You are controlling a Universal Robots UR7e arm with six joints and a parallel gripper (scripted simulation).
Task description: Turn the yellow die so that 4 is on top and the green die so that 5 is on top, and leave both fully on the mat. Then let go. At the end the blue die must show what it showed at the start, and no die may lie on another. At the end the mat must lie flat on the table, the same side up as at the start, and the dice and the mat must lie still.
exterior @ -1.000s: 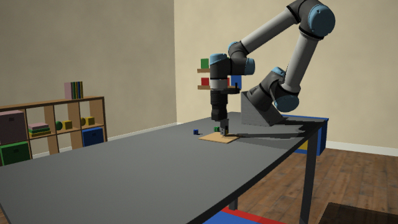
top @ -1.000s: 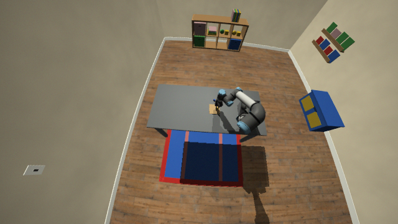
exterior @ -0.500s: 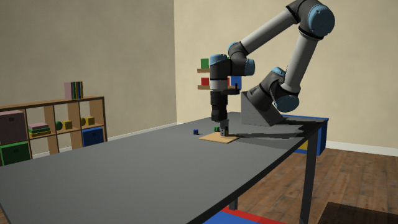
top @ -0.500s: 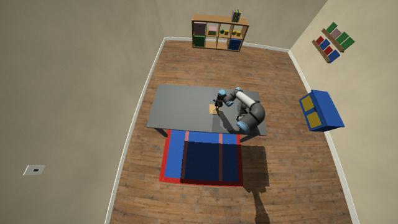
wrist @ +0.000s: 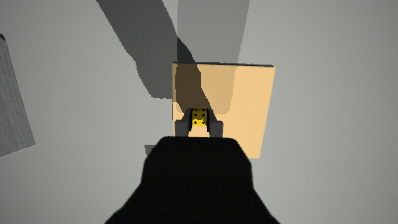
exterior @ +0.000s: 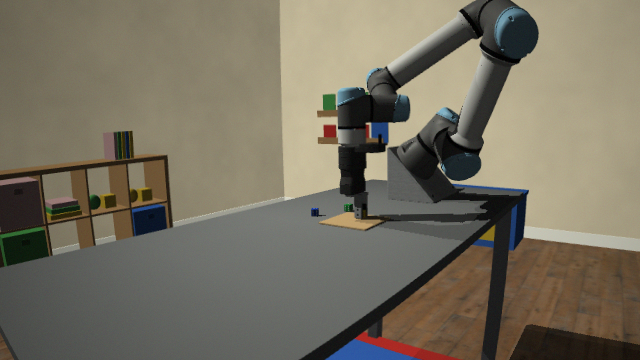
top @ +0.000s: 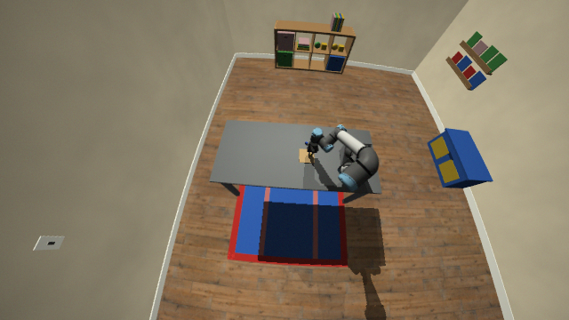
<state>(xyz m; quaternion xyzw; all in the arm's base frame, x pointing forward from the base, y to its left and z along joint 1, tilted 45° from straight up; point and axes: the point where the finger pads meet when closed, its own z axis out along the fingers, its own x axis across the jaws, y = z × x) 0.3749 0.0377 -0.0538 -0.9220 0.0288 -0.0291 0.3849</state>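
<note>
The yellow die lies 1 cm below my hand. Also, from my hand: tan mat: 3 cm ahead, 2 cm below; then blue die: 2 cm ahead, 14 cm to the right, 1 cm below; then green die: 7 cm behind, 8 cm to the right, 1 cm below.
</note>
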